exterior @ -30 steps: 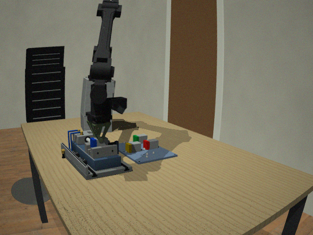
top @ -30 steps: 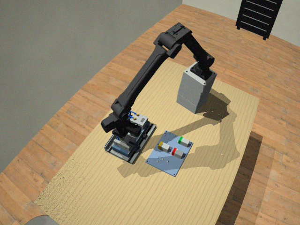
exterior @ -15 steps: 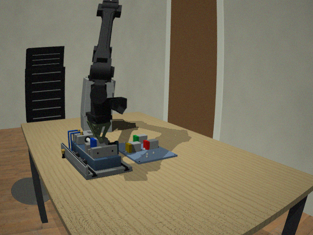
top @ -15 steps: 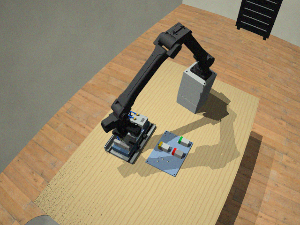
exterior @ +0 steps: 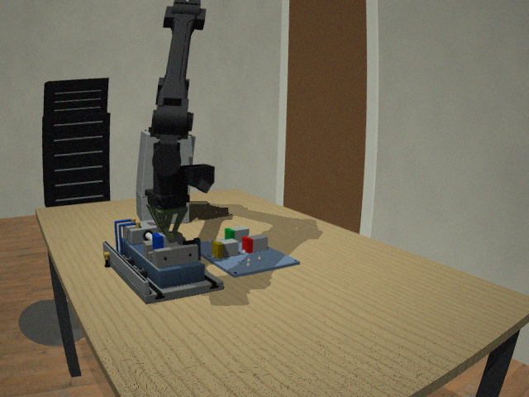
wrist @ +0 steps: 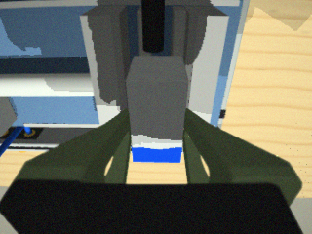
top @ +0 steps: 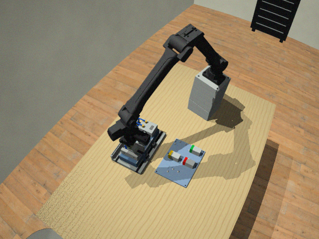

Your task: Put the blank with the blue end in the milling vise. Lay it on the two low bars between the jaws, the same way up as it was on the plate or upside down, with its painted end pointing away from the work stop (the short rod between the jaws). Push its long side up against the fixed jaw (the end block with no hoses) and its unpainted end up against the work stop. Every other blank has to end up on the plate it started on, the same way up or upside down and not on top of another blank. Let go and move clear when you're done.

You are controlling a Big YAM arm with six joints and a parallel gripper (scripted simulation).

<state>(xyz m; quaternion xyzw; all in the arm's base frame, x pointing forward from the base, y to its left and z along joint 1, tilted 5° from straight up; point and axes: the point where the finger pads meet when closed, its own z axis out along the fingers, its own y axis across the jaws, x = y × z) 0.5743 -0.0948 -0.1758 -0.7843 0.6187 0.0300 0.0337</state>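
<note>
Now: hand 4 cm above the fixed jaw, 3 cm short of it and 1 cm to the right of it. The rest, counted from my hand: light blue plate (22 cm to the left, 15 cm behind, 11 cm below); yellow-ended blank (18 cm to the left, 15 cm behind, 9 cm below); black work stop rod (5 cm to the left, 3 cm below, 1 cm behind).
</note>
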